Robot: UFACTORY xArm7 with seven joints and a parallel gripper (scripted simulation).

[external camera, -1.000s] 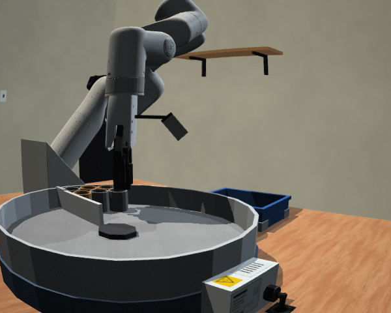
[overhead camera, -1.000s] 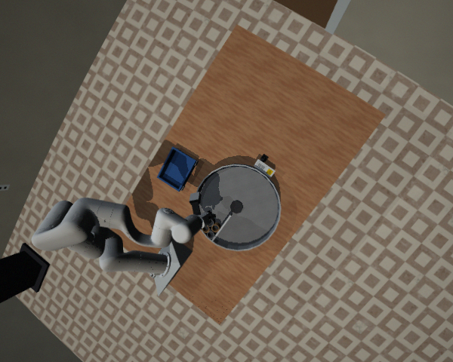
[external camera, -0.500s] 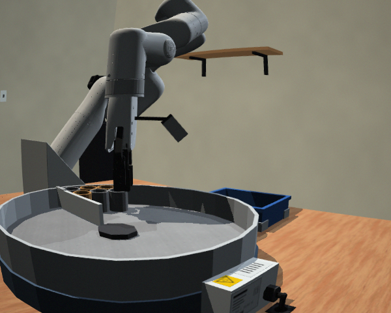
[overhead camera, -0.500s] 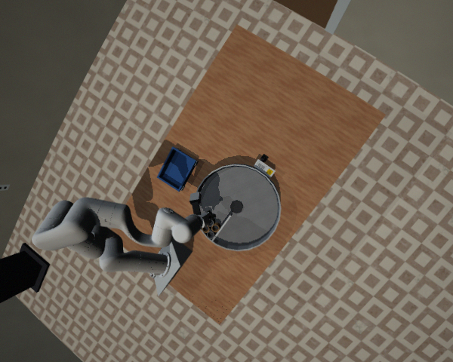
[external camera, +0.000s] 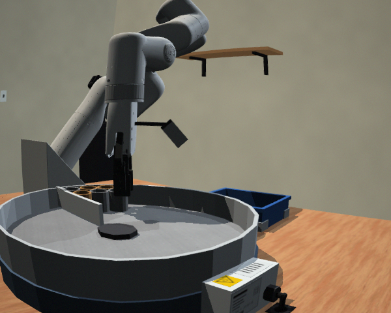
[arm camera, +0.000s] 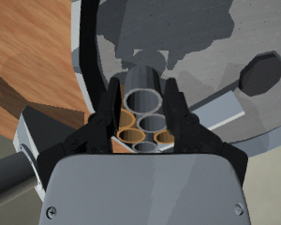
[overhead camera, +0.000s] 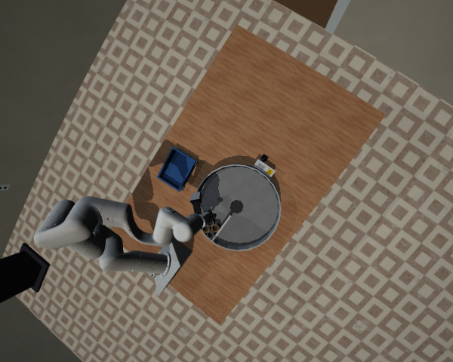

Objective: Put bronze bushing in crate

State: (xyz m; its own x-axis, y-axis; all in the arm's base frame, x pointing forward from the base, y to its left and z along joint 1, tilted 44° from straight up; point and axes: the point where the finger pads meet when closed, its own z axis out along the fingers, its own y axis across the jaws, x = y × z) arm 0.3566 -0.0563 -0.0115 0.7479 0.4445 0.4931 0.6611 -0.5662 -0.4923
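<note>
The grey turning table lies 10 cm ahead of my hand, 11 cm to the right of it and 5 cm below it. From my hand the other things lie so: blue crate: 10 cm ahead, 26 cm to the left, 8 cm below.
</note>
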